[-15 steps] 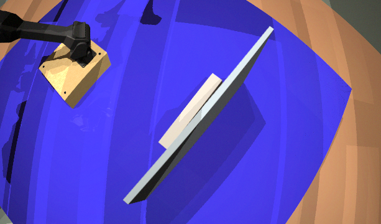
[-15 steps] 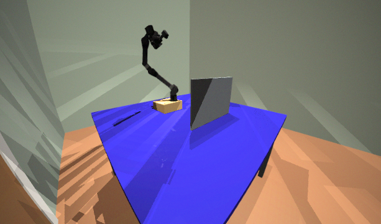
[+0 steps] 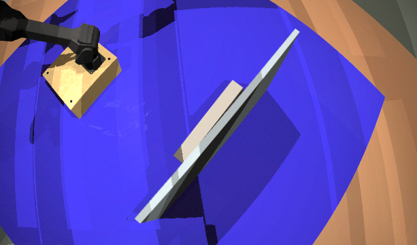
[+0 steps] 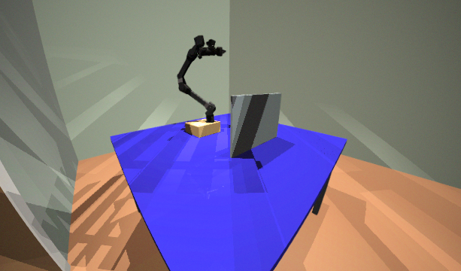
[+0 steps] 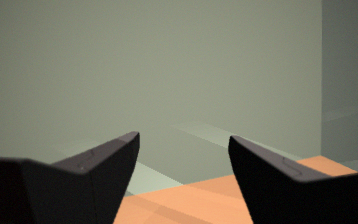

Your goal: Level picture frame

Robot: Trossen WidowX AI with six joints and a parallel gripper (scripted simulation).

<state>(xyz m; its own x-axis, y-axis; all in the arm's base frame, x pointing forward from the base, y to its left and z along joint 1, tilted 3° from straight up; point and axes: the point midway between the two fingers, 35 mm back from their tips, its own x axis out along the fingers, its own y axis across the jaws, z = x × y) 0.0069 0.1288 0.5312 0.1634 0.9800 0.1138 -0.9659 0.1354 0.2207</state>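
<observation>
Right now the picture frame is 42 cm ahead of my gripper tip, 10 cm to the right of it and 45 cm below it. Round my gripper tip: grey wall panel (43 cm ahead, 11 cm to the right, 46 cm below).
</observation>
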